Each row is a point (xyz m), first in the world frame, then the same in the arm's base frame.
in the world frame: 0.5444 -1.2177 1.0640
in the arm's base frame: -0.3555 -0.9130 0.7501
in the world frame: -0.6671 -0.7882 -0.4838
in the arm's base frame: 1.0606 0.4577 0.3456
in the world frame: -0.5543 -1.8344 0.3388
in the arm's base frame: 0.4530 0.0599 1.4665
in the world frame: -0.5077 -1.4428 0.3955
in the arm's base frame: 0.5667 -0.1368 1.1392
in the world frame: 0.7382 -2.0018 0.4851
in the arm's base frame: -0.8013 -0.1062 1.1213
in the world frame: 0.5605 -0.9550 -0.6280
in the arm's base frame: -0.1082 0.5664 -0.0760
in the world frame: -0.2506 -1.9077 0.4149
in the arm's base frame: 0.1405 -0.0058 1.4286
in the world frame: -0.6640 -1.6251 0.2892
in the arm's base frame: 0.6431 0.0385 1.3192
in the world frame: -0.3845 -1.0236 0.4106
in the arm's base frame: 0.6261 -0.3099 0.7421
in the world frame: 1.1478 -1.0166 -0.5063
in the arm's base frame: -0.6772 0.4343 -0.2254
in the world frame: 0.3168 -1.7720 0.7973
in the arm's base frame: -0.3530 -0.4499 1.2146
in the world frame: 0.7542 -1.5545 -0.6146
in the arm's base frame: -0.5318 0.7556 0.3504
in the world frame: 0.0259 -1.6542 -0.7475
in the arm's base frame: 0.0998 0.9658 0.6896
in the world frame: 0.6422 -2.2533 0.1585
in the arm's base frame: -0.7881 0.2948 1.2562
